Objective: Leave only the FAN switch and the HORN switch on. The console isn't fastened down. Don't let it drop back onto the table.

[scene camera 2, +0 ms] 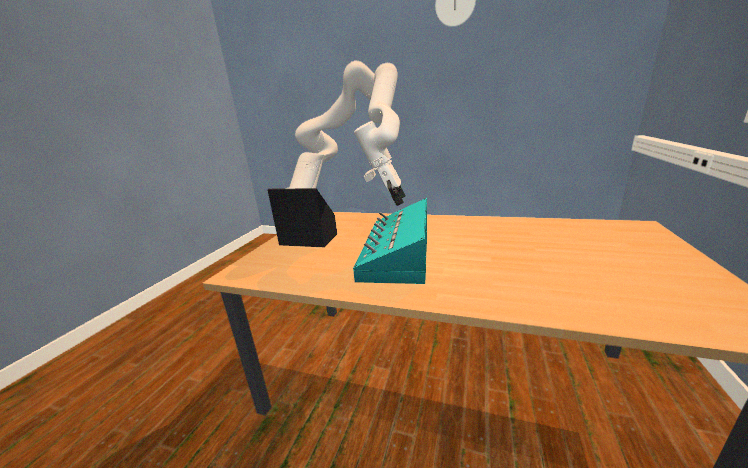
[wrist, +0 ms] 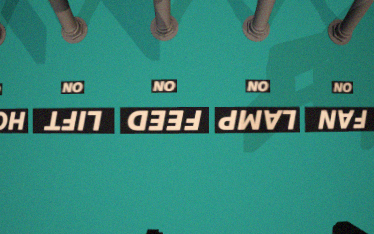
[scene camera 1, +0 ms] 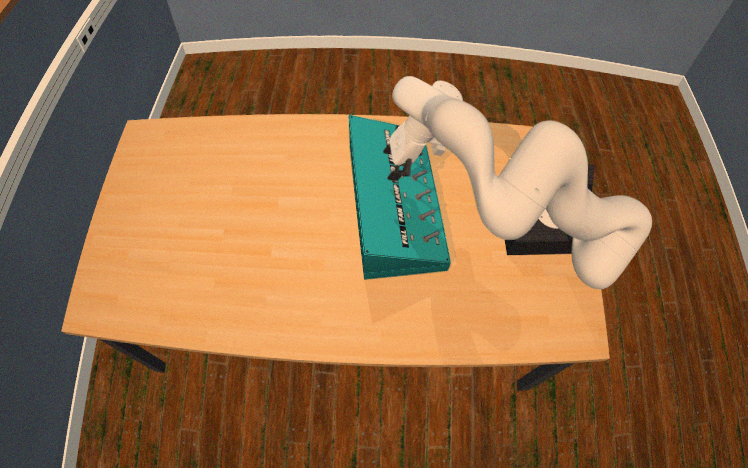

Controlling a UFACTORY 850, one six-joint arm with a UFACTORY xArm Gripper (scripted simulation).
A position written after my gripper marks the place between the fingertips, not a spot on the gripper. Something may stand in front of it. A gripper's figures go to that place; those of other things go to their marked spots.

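Both my gripper (scene camera 1: 389, 166) and a teal console (scene camera 1: 393, 231) are in the scene; the gripper is 138 cm from the lens. The console, too, is 138 cm from the lens.
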